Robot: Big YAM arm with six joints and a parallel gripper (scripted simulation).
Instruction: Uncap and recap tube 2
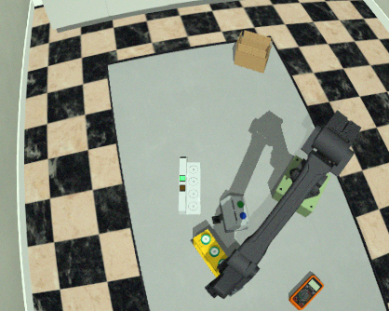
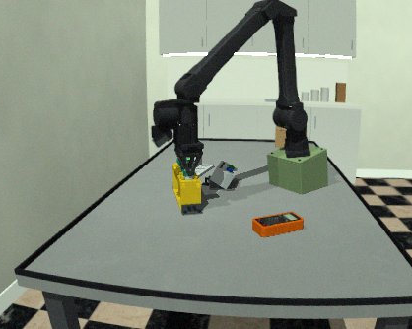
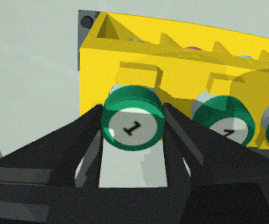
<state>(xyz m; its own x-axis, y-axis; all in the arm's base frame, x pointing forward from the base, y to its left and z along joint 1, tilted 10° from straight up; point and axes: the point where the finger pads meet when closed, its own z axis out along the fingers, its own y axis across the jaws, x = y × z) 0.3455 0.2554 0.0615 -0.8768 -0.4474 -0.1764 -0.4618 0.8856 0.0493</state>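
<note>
Right now my hand is 5 cm to the left of the cap and 2 cm short of it. From my hand the other things lie so: grey key housing 24 cm to the right, 8 cm behind, 6 cm below; then green READY key 26 cm to the right, 10 cm behind, 5 cm below; then blue cycle key 21 cm to the right, 10 cm behind, 5 cm below.
</note>
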